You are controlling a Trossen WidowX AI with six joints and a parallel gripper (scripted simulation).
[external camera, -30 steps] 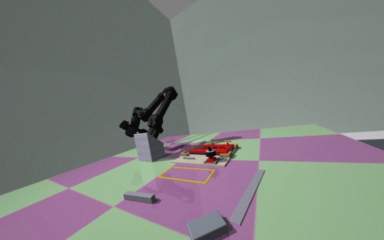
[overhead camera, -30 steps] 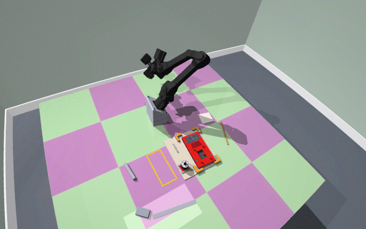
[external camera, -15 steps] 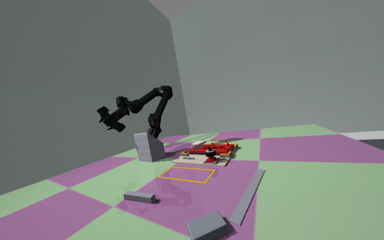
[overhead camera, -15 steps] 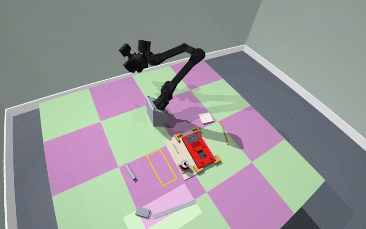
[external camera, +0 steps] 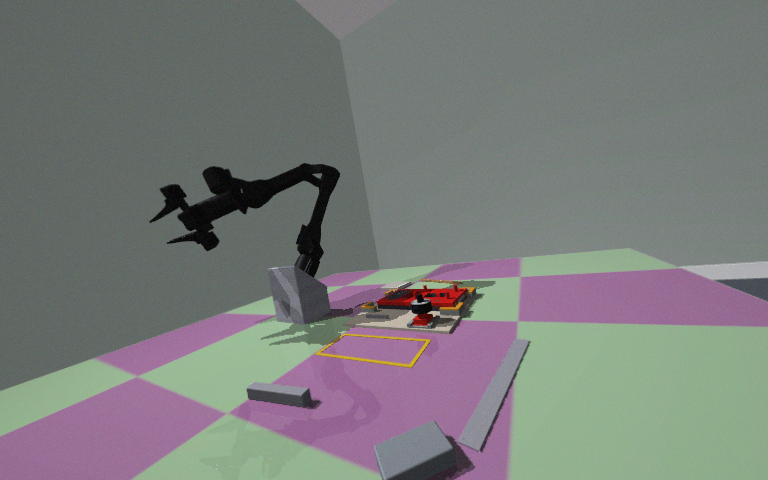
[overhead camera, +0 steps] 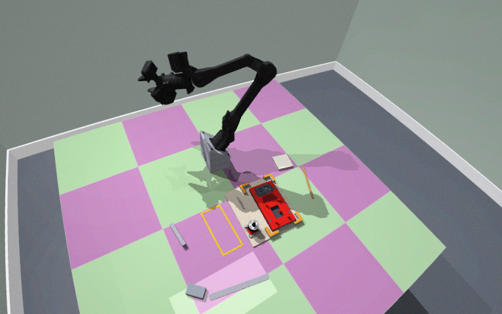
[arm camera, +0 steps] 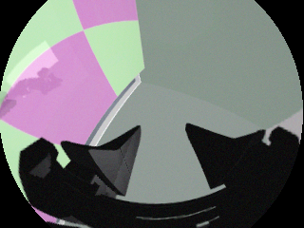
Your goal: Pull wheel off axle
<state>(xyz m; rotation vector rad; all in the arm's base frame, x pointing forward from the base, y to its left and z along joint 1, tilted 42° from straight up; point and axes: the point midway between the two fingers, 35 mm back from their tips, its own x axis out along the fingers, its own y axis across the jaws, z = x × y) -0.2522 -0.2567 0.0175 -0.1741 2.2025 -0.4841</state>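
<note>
Now: gripper tip 630 mm short of the wheel, 180 mm to the right of it and 250 mm above it. From my gripper tip the other things lie so: grey box: 730 mm ahead, 90 mm to the right, 290 mm below; then white pad: 400 mm ahead, 480 mm to the left, 290 mm below; then wooden stick: 540 mm ahead, 520 mm to the left, 290 mm below.
</note>
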